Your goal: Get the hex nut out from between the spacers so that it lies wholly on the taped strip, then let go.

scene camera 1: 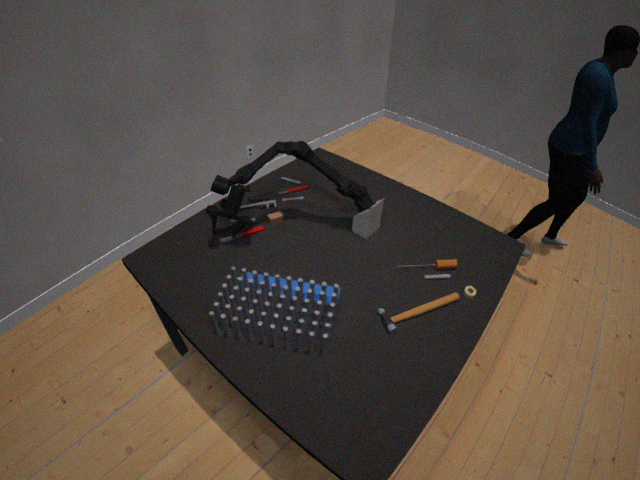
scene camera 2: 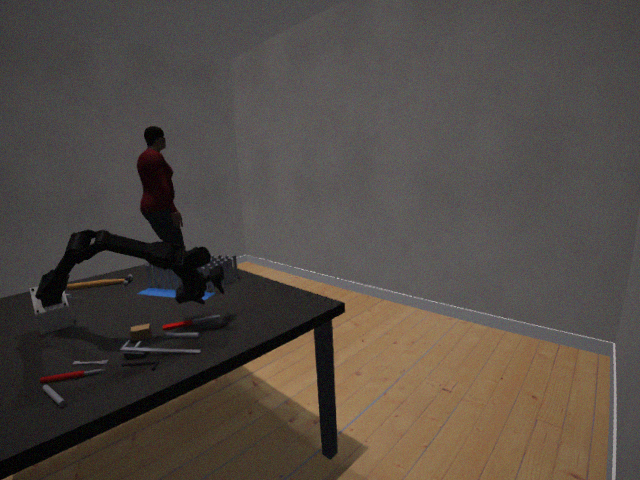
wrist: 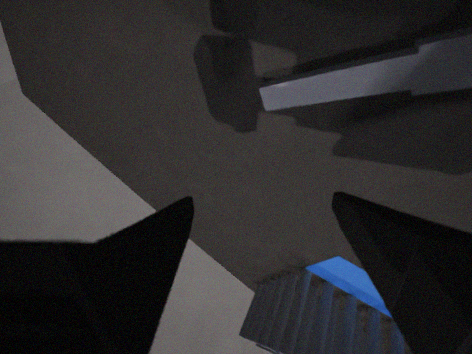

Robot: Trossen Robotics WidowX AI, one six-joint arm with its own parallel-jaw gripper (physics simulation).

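Places are measured from the arm's base along level axes (x up, y ahead, z left), in metres.
Where they show: gripper, between the fingertips: [scene camera 1: 222, 235] [scene camera 2: 214, 298] [wrist: 262, 201]; arm's base, origin of its link: [scene camera 1: 367, 208] [scene camera 2: 50, 297].
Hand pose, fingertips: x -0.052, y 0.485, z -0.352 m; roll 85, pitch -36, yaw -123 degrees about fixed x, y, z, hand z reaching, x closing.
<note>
Each offset is from my fingertips to the top centre of the thing. "spot": to the spot under its first point.
Grey upright spacers [scene camera 1: 273, 315] [scene camera 2: 224, 262] [wrist: 295, 312] stand in rows near the table's edge. The blue taped strip [scene camera 1: 330, 294] [scene camera 2: 155, 293] [wrist: 341, 274] lies along the side of the rows that faces the arm's base. In the wrist view the strip is partly hidden by the right finger. The hex nut cannot be made out in any view. My gripper [scene camera 1: 232, 231] [scene camera 2: 212, 297] [wrist: 262, 201] is open and empty. It hangs above the table near the red-handled tool, off to the side of the spacers and strip.
The red-handled tool {dx -0.052, dy -0.097, dz -0.004 m} [scene camera 1: 253, 230] [scene camera 2: 178, 324], a wooden block {dx -0.030, dy -0.261, dz +0.030 m} [scene camera 1: 275, 217] [scene camera 2: 140, 332] and a caliper {dx -0.037, dy -0.243, dz -0.118 m} [scene camera 2: 165, 350] lie near the gripper. A grey bar {spot: dx -0.053, dy -0.051, dz -0.023 m} [wrist: 345, 82] lies ahead in the wrist view. A hammer {dx -0.034, dy -0.267, dz +0.765 m} [scene camera 1: 426, 308] and an orange-handled screwdriver {dx -0.027, dy -0.461, dz +0.676 m} [scene camera 1: 446, 264] lie across the table.
</note>
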